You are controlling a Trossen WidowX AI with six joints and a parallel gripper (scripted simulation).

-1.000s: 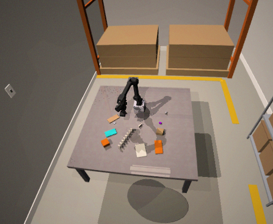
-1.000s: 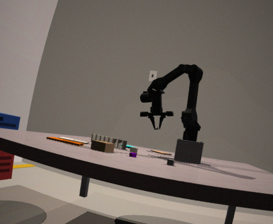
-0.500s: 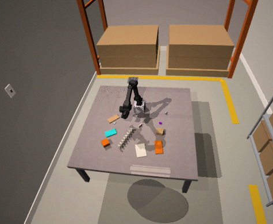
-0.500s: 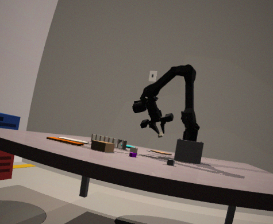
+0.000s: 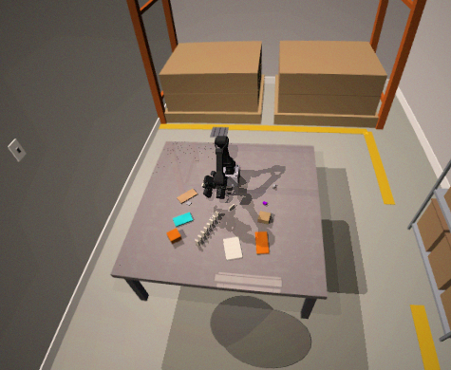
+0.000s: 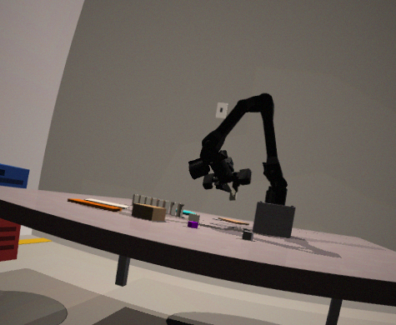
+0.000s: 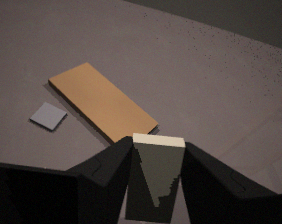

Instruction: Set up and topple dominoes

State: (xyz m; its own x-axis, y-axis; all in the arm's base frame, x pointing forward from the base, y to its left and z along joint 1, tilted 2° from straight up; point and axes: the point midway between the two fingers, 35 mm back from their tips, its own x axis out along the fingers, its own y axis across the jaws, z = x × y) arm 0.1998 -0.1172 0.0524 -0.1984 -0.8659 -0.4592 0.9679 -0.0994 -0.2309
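Right now my gripper tip is 13 cm to the left of the tan card, 13 cm above it and 2 cm short of it. The rest, counted from my gripper tip: orange block (38 cm ahead, 11 cm below, 10 cm to the right); then small purple piece (44 cm to the left, 12 cm below, 1 cm behind); then cyan block (23 cm ahead, 12 cm below, 9 cm to the right).
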